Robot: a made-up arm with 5 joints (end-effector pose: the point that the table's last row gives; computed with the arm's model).
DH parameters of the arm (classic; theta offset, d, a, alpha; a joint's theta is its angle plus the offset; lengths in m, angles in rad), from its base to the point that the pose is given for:
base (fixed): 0 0 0.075 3.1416
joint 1: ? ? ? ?
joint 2: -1.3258 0 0.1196 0
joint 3: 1.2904 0 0.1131 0
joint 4: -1.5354 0.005 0 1.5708
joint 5: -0.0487 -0.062 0 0
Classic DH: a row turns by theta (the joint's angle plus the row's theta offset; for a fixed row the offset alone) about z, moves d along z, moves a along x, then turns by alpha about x.
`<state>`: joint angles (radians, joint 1 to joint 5).
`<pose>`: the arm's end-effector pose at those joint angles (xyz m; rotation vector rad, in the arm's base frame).
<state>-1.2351 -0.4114 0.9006 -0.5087 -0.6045</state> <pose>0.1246 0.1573 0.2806 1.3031 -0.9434 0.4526</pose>
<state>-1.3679 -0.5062 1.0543 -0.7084 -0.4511</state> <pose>0.1003 0.1478 0.2810 1.4261 -1.0550 0.6351</pose>
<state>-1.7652 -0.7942 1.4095 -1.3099 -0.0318</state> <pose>0.0506 0.0979 0.2907 1.9336 -1.4637 0.8477</pose>
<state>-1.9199 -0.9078 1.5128 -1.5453 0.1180</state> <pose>0.0432 0.0727 0.2944 2.1591 -1.6260 0.7391</pose>
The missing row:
joint 1: 0 -0.211 0.021 1.5708
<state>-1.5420 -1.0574 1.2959 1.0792 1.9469</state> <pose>0.0717 0.0606 0.2104 0.0643 0.3574 -2.8221</pose>
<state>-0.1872 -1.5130 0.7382 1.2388 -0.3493</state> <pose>0.1136 0.0124 0.3008 0.3198 -1.0616 -0.1888</pose>
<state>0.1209 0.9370 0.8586 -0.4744 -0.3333</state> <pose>0.2004 -0.0102 0.0852 0.0329 -0.2501 -0.5003</pose>
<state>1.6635 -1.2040 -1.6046 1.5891 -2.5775</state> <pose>0.0951 0.1625 0.3711 -1.3516 2.5876 0.4351</pose>
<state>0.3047 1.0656 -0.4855 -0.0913 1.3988</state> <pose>0.3513 -0.0816 0.1541 -0.8308 -0.7638 0.9377</pose>
